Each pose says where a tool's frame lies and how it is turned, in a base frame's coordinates. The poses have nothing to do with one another.
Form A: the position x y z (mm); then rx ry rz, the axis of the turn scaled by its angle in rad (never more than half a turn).
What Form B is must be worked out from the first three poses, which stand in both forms.
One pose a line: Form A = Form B
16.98 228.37 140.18 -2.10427 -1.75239 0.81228 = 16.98 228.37 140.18 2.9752 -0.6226 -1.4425
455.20 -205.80 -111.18 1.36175 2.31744 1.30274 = 455.20 -205.80 -111.18 -2.3623 0.5408 -2.3057
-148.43 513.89 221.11 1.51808 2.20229 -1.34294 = -148.43 513.89 221.11 2.2482 -0.3509 -2.1040
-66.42 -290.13 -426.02 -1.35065 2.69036 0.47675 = -66.42 -290.13 -426.02 -2.8185 -0.0558 2.2201
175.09 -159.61 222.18 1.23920 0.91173 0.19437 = 175.09 -159.61 222.18 1.5220 0.7560 -0.4786
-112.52 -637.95 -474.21 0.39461 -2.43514 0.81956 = -112.52 -637.95 -474.21 2.3911 -0.4055 2.6587
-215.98 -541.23 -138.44 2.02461 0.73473 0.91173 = -215.98 -541.23 -138.44 2.3821 0.9237 -0.3040
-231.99 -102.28 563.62 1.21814 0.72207 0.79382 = -231.99 -102.28 563.62 1.2054 0.9798 0.2484
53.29 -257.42 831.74 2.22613 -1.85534 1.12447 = 53.29 -257.42 831.74 2.5885 0.5215 1.5408
